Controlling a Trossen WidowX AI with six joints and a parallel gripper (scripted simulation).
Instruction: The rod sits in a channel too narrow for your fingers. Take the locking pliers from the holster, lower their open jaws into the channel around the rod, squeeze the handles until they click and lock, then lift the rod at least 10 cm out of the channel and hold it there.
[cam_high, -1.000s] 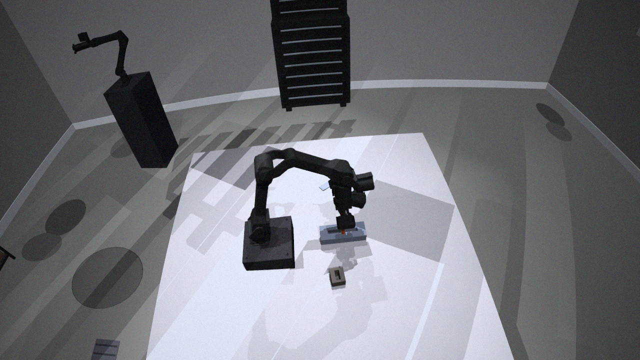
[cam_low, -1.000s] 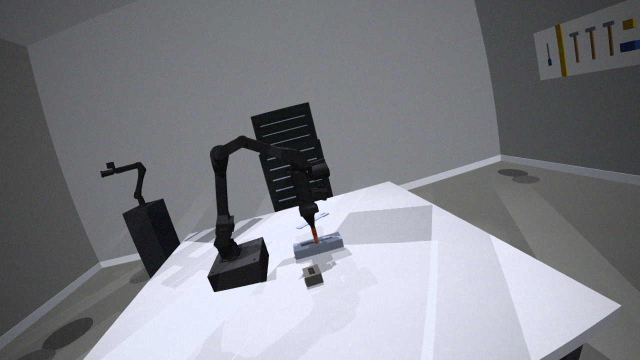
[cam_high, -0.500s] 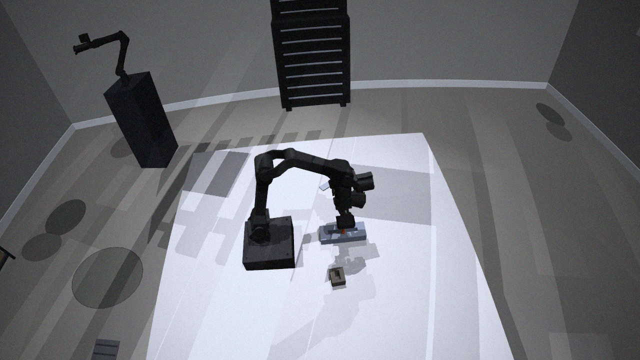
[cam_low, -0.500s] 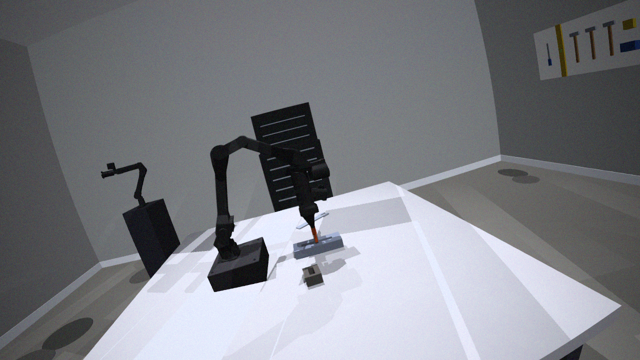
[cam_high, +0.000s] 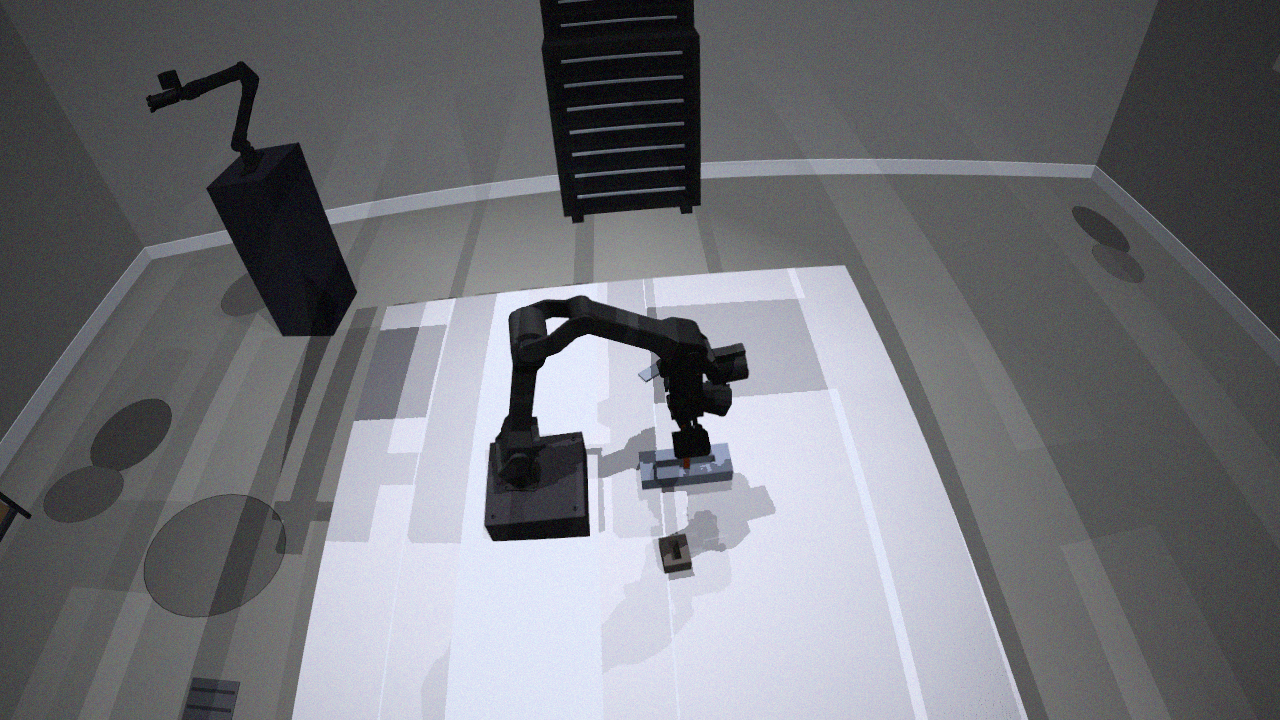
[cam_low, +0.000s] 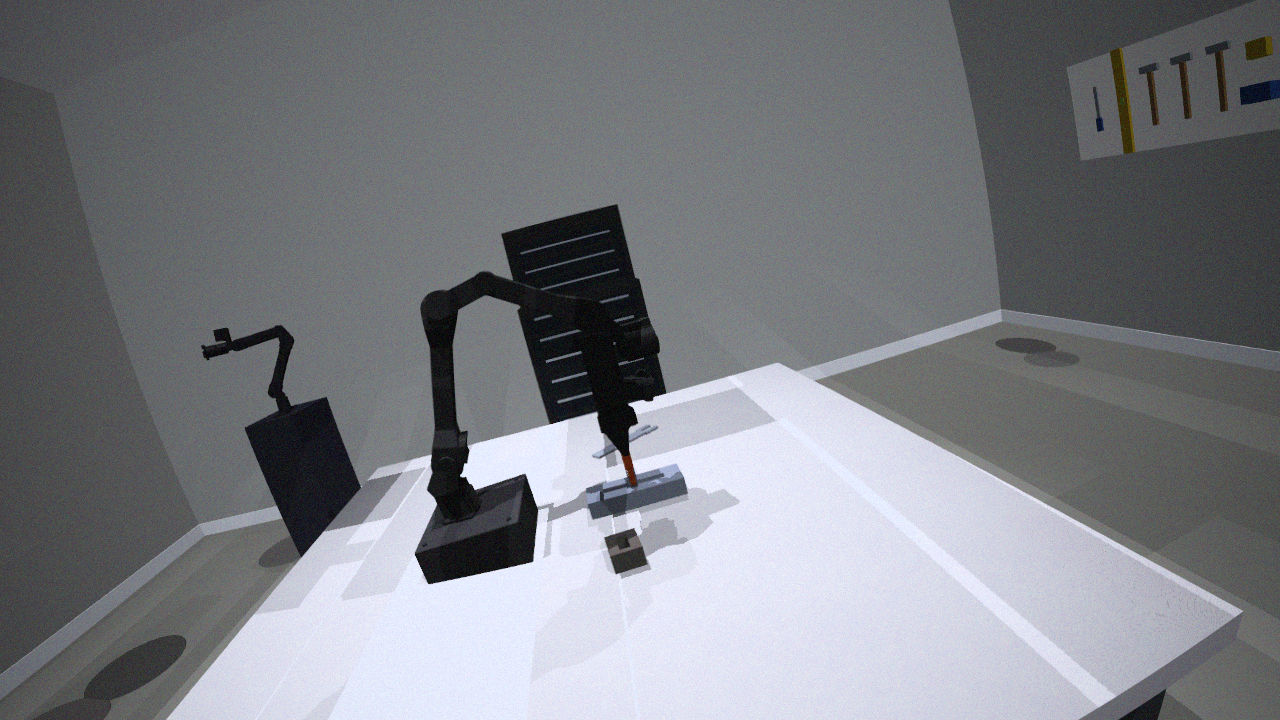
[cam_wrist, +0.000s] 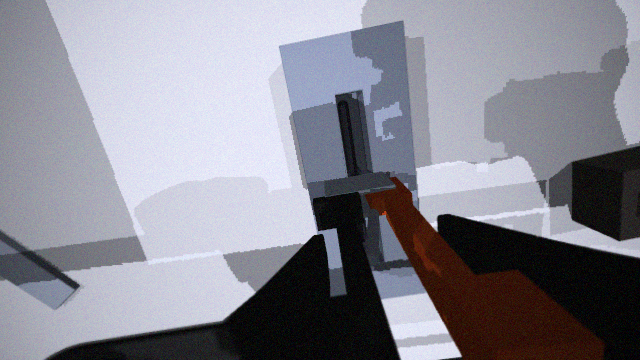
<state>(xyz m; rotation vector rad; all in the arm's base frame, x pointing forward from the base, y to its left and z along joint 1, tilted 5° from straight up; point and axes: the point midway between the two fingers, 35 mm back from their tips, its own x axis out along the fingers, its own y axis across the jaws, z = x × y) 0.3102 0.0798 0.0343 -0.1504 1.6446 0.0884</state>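
The channel block is 8 cm below my gripper tip. Also, from my gripper tip: thin grey plate 1 cm behind, 33 cm to the left, 10 cm below; tan holster 1 cm behind, 20 cm to the right, 9 cm below.
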